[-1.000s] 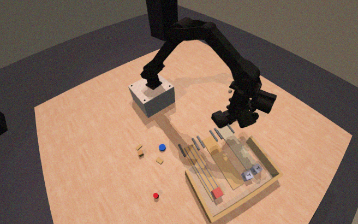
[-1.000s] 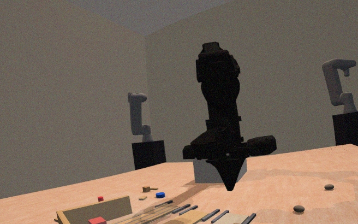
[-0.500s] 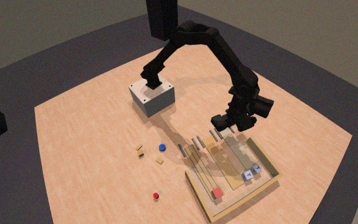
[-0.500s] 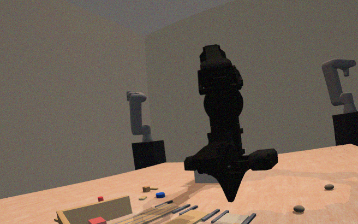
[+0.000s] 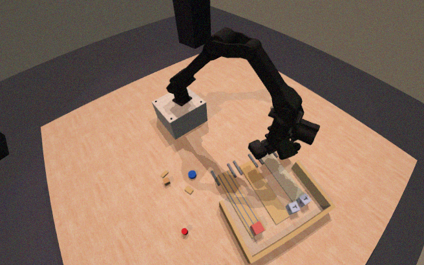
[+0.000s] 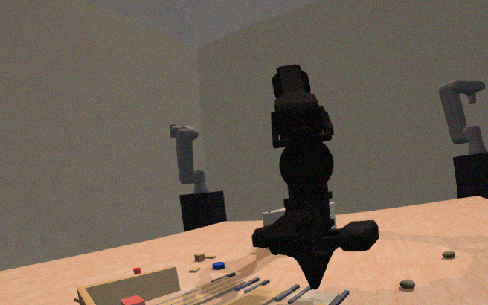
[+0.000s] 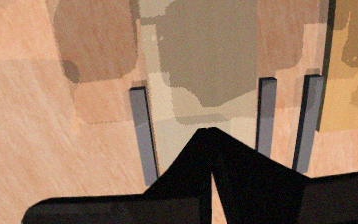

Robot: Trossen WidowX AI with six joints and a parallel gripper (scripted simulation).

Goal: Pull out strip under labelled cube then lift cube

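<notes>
Right now my gripper tip is 9 cm short of the grey-green strip, 4 cm to the left of it and 2 cm above it. Round my gripper tip: blue disc: 25 cm to the right, 17 cm behind, 2 cm below; red peg: 41 cm to the right, 5 cm behind, 1 cm below.
</notes>
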